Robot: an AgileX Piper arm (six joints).
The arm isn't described. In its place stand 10 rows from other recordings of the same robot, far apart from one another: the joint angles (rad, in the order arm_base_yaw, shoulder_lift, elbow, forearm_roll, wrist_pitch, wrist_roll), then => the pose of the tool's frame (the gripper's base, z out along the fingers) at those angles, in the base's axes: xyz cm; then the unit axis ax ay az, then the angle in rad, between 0 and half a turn.
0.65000 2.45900 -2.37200 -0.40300 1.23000 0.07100 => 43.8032, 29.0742, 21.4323, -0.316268, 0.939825, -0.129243, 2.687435
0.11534 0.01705 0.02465 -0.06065 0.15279 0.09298 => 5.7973, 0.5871, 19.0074, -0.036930, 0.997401, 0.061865, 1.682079
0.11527 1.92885 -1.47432 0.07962 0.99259 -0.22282 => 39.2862, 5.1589, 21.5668, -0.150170, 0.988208, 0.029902, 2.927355
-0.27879 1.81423 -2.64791 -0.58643 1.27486 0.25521 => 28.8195, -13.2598, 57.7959, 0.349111, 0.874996, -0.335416, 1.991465
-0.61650 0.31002 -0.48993 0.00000 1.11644 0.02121 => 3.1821, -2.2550, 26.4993, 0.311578, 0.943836, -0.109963, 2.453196
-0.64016 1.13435 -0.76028 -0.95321 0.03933 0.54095 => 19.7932, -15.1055, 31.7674, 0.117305, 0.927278, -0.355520, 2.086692
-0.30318 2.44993 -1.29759 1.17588 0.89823 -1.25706 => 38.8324, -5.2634, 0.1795, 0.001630, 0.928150, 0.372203, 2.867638
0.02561 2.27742 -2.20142 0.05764 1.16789 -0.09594 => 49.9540, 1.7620, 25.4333, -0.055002, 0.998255, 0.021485, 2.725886
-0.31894 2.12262 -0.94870 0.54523 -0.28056 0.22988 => 35.3748, -13.0574, 6.4163, 0.535932, 0.844174, 0.012145, 2.404719
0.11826 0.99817 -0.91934 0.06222 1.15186 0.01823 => 16.5926, 2.4920, 32.2704, -0.043464, 0.998002, 0.045849, 2.719750
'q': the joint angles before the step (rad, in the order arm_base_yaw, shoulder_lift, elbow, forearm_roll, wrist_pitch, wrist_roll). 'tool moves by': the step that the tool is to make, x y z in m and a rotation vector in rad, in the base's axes. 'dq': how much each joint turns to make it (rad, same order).
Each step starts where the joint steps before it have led.
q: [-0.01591, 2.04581, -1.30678, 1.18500, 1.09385, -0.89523]
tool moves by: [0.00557, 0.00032, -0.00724, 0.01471, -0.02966, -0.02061]
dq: [0.00001, 0.02455, -0.00193, 0.04930, -0.02485, -0.05239]
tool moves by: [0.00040, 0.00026, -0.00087, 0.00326, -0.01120, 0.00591]
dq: [-0.00001, 0.00350, 0.00001, 0.00777, 0.00161, -0.01831]
